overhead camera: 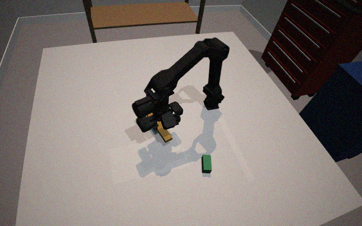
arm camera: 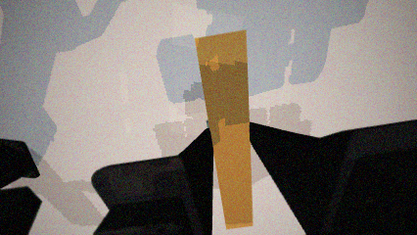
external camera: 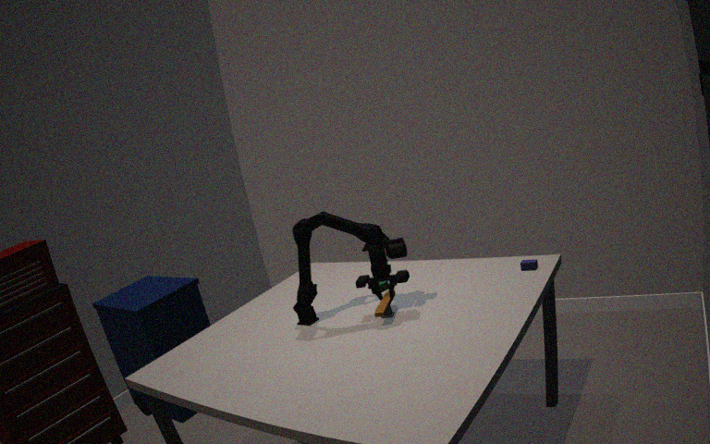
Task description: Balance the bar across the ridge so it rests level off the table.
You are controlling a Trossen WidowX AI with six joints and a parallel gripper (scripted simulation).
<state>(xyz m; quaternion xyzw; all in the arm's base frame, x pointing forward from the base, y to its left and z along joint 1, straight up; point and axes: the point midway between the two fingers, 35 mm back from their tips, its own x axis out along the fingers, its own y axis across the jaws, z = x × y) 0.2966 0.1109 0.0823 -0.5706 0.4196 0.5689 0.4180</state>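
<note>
The bar is 10 mm ahead of my gripper tip and 30 mm to the right of it. Also, from my gripper tip: blue block 440 mm ahead, 390 mm to the left, 30 mm below; then green block 150 mm behind, 200 mm to the left, 30 mm below.
</note>
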